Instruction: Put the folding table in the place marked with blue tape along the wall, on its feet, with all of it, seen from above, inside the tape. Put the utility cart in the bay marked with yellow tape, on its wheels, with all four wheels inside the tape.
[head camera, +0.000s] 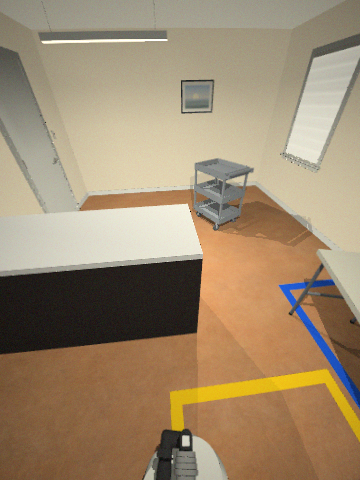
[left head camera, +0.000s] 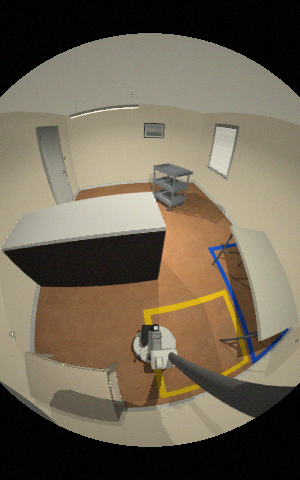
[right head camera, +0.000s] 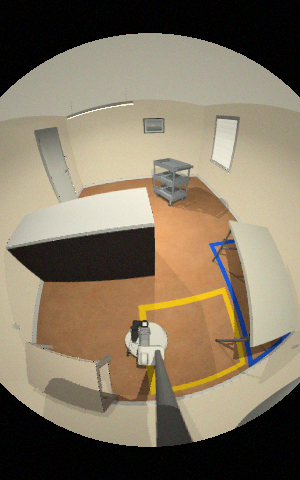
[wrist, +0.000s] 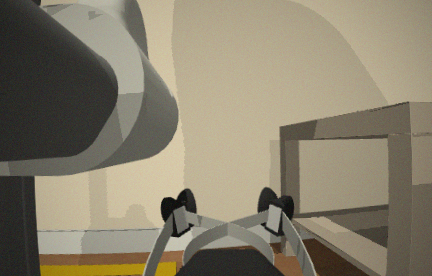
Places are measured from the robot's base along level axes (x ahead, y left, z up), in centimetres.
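Pixels of known places: gripper, fingertip midpoint: (left head camera: 143, 360) (right head camera: 132, 354) (wrist: 226, 203).
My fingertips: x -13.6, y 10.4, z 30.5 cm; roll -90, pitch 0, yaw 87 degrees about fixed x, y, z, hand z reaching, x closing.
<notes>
Ahead of a thing's pixels: the offset from my fingertips to its top centre. "spot": to the spot under its first point. Level surfaces: height alone.
The grey utility cart (head camera: 227, 168) (left head camera: 172, 170) (right head camera: 172, 164) stands upright on its wheels near the far wall, beyond the counter. The folding table (head camera: 345, 270) (left head camera: 265, 280) (right head camera: 265, 280) stands on its feet at the right. Its far leg's foot is just outside the blue tape {spot: dx +90.0, dy -121.0, dz -33.1 cm} (head camera: 320, 339) (left head camera: 223, 277) (right head camera: 223, 275). Its near leg reaches over the yellow tape {spot: dx +58.2, dy -54.9, dz -33.2 cm} (head camera: 250, 387) (left head camera: 185, 303) (right head camera: 182, 299) into the bay. My gripper (wrist: 226, 203) is open and empty in the wrist view, apart from the table and cart; it cannot be made out in the head views.
A counter with a white top {dz +57.8 cm} (head camera: 90, 235) (left head camera: 90, 215) (right head camera: 85, 215) and dark side stands ahead left. My round base (left head camera: 167, 340) (right head camera: 159, 340) is over the bay's left edge. A beige bench-like piece (left head camera: 65, 370) (right head camera: 65, 365) (wrist: 345, 125) stands behind left, by the walls.
</notes>
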